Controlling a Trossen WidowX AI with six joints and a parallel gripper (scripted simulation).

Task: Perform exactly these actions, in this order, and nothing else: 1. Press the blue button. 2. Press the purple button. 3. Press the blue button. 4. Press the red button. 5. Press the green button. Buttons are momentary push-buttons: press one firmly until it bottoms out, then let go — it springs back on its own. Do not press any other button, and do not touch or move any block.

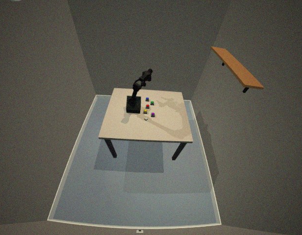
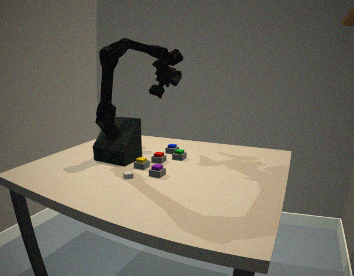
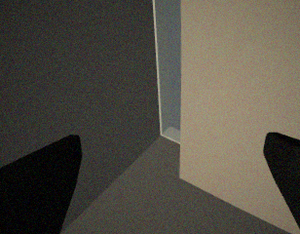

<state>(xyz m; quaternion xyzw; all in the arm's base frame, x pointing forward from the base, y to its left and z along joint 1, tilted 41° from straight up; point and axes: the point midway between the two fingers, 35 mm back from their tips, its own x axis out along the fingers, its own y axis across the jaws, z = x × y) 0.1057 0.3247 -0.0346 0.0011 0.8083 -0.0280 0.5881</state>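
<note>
The blue button is 25 cm below my gripper tip, 9 cm ahead of it and 8 cm to the right of it. Also, from my gripper tip: green button (25 cm below, 16 cm ahead, 15 cm to the right); yellow button (32 cm to the right, 25 cm below, 8 cm ahead); red button (25 cm below, 22 cm to the right, 10 cm ahead).
</note>
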